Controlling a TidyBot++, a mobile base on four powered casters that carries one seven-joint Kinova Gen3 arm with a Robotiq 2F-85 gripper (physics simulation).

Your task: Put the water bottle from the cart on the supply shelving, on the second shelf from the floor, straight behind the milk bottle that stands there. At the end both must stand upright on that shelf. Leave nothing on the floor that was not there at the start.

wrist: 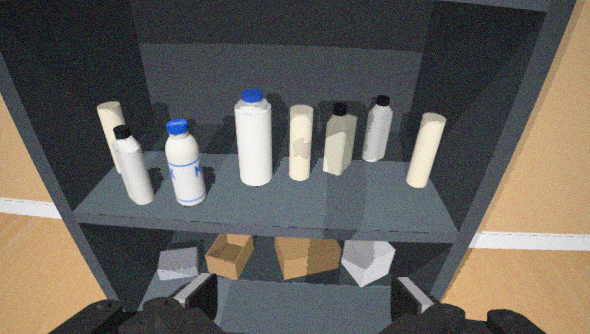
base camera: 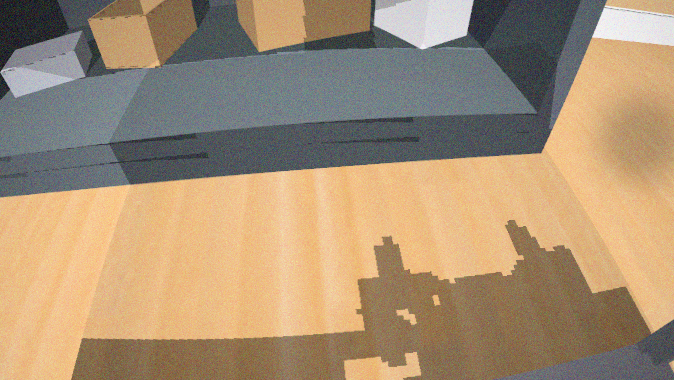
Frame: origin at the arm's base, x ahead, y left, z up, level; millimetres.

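Seen in the pictures: gripper, between the fingertips: (wrist: 303, 295).
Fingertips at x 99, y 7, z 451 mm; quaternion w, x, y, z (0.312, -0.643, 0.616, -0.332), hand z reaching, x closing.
Note:
A point is followed by its place in that frame.
A white bottle (wrist: 186, 172) @(x 506, y 253, z 229 mm) with a blue cap and blue markings, which looks like the milk bottle, stands upright left of centre near the front of the second shelf (wrist: 295, 207) @(x 526, y 29, z 137 mm) in the wrist view. A larger plain white bottle (wrist: 255, 142) @(x 595, y 124, z 256 mm) with a blue cap stands to its right and farther back. The water bottle and the cart do not show as such in either view. My gripper (wrist: 303, 295) @(x 99, y 7, z 451 mm) is open, with no object between its fingers. Its fingertips show low in the wrist view, in front of the shelving and apart from the bottles.
Left of the marked bottle stand a black-capped bottle (wrist: 134, 167) @(x 503, y 364, z 235 mm) and a cream cylinder (wrist: 110, 127) @(x 612, y 474, z 270 mm). To the right stand a cream cylinder (wrist: 300, 145) @(x 627, y 26, z 236 mm), black-capped bottles (wrist: 341, 142) @(x 658, y -70, z 233 mm) (wrist: 378, 131) @(x 733, y -172, z 230 mm) and another cylinder (wrist: 425, 150) @(x 626, y -262, z 242 mm). Boxes (base camera: 280, 22) @(x 679, y 27, z -277 mm) (wrist: 307, 255) @(x 697, y -10, z -220 mm) lie on the bottom shelf (base camera: 300, 90) @(x 540, y 0, z -321 mm).

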